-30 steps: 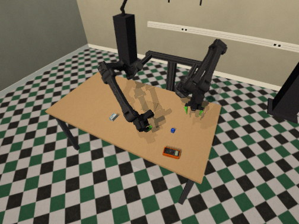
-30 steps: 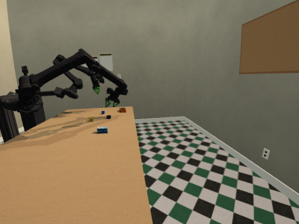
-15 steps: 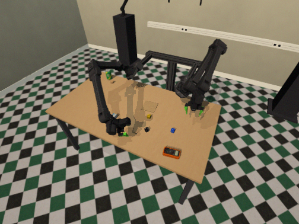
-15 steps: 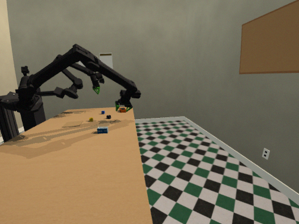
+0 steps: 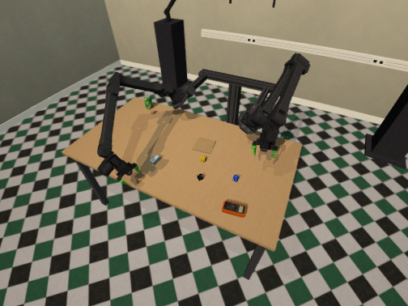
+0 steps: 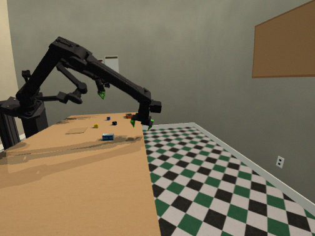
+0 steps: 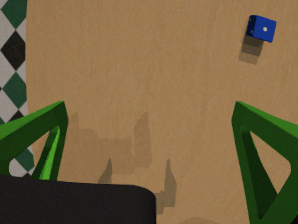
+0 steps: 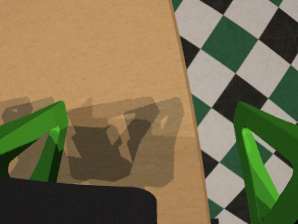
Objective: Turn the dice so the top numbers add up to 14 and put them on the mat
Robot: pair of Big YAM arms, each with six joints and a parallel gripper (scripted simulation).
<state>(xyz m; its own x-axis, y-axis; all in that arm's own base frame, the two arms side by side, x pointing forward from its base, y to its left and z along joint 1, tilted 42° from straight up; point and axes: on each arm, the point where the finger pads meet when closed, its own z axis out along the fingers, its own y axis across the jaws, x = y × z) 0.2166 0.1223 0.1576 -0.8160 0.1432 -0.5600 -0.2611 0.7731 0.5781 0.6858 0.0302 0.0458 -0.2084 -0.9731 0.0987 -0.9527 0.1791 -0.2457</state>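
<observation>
My left hand is 70 mm short of the blue die, 120 mm to the left of it and 200 mm above it. The rest, counted from my left hand: black die (170 mm ahead, 320 mm to the right, 200 mm below); tan mat (110 mm behind, 460 mm to the right, 220 mm below); yellow die (30 mm ahead, 390 mm to the right, 200 mm below).
</observation>
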